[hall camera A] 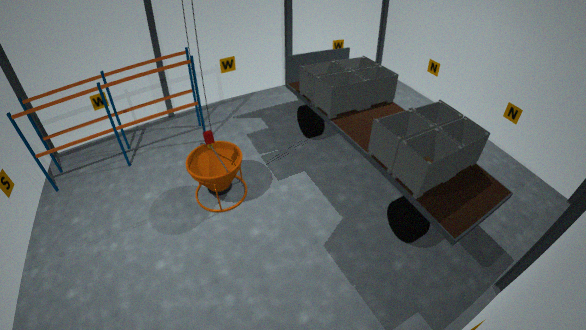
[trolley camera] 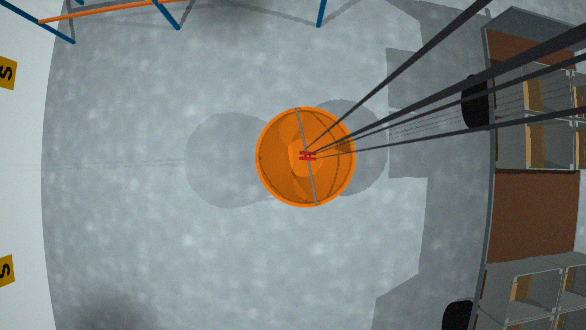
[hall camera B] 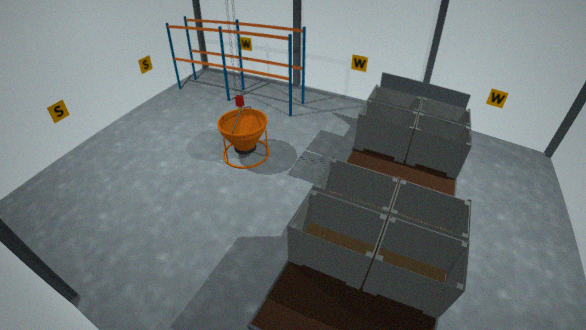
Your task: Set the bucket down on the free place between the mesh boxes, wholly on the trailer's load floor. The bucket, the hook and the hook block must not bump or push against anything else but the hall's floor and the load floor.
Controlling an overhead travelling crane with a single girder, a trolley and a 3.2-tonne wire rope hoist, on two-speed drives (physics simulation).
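The orange bucket (hall camera A: 220, 183) (hall camera B: 243, 139) (trolley camera: 280, 165) is upright, its foot ring at or close to the hall floor beside the trailer; a small gap cannot be told. The hook under the red hook block, my gripper (hall camera A: 210, 144) (hall camera B: 240, 106) (trolley camera: 307, 155), is at the top of the bucket's raised grey bail and holds it; the hook itself is barely visible. The ropes lean in the trolley view. Mesh boxes (hall camera A: 345, 92) (hall camera B: 382, 136) stand near the headboard, others (hall camera A: 412, 162) (hall camera B: 327, 245) near the open end. Between them shows the brown load floor (hall camera A: 356, 125) (hall camera B: 395, 170) (trolley camera: 532, 215).
A blue and orange rack (hall camera A: 114, 125) (hall camera B: 224, 62) (trolley camera: 167, 15) stands by the W wall, behind the bucket in both hall views. The grey headboard (hall camera A: 294, 70) (hall camera B: 425, 91) rises at the trailer's far end. Black wheels (hall camera A: 311, 121) (trolley camera: 475, 102) show at the trailer's side facing the bucket.
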